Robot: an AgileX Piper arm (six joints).
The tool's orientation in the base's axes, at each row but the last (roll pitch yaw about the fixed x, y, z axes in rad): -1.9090, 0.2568, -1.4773; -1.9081, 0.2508, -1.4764; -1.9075, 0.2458, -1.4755; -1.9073, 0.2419, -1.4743; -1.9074, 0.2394, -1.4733; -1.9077, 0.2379, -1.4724; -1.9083, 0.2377, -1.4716
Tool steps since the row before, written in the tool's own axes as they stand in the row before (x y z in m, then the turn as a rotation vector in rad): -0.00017, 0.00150, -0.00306, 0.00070, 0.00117, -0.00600; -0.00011, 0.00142, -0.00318, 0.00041, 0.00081, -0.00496; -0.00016, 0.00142, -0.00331, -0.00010, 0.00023, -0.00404; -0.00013, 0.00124, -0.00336, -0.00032, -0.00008, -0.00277; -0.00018, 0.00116, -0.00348, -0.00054, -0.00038, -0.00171; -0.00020, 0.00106, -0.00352, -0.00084, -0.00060, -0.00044; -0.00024, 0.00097, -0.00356, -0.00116, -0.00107, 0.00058
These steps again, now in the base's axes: -0.00339, -0.00005, -0.00034, -0.00594, -0.00146, 0.00068; -0.00347, -0.00015, -0.00025, -0.00487, -0.00108, 0.00075; -0.00360, -0.00013, -0.00020, -0.00385, -0.00054, 0.00111; -0.00358, -0.00020, -0.00003, -0.00258, -0.00018, 0.00104; -0.00367, -0.00020, 0.00010, -0.00151, 0.00016, 0.00103; -0.00367, -0.00021, 0.00021, -0.00028, 0.00062, 0.00089; -0.00368, -0.00019, 0.00031, 0.00080, 0.00102, 0.00107
